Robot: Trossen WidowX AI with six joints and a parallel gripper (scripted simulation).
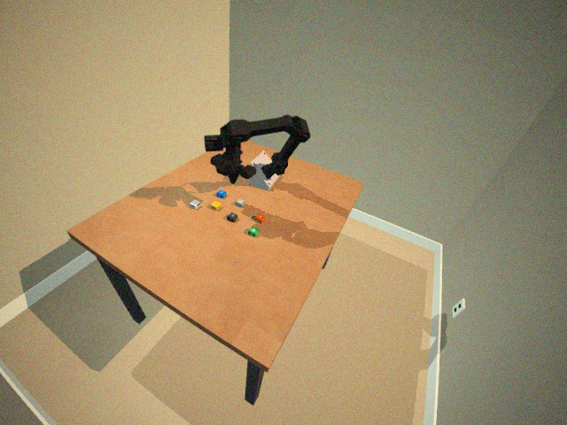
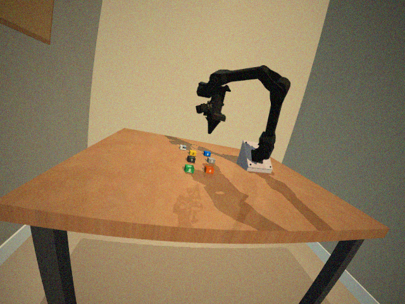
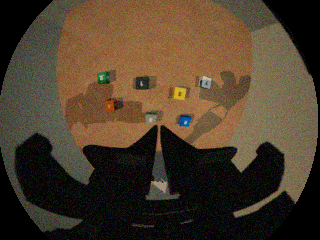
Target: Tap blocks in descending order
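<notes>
My gripper tip is 40 mm short of the yellow block, 60 mm to the left of it and 120 mm above it. From my gripper tip the other things lie so: black block 60 mm ahead, 40 mm to the left, 120 mm below; then grey block 40 mm behind, 20 mm to the left, 120 mm below; then blue block 40 mm behind, 90 mm to the right, 120 mm below.
</notes>
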